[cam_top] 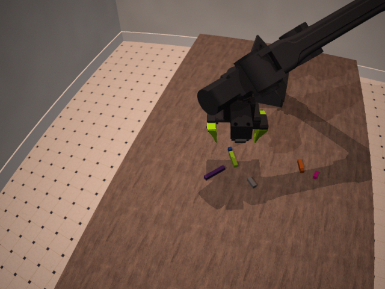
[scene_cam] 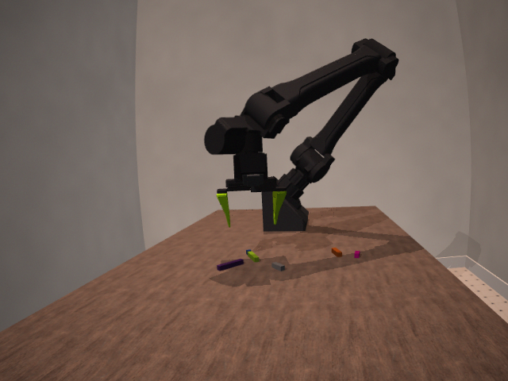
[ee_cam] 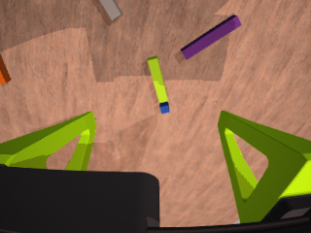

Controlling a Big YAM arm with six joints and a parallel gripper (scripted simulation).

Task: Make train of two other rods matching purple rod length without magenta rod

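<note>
Right now the lime rod is 80 mm below my hand. Round my hand: grey rod (80 mm below, 70 mm ahead, 50 mm to the left); then blue rod (80 mm below, 30 mm behind, 10 mm to the right); then purple rod (80 mm below, 50 mm ahead, 40 mm to the right).
</note>
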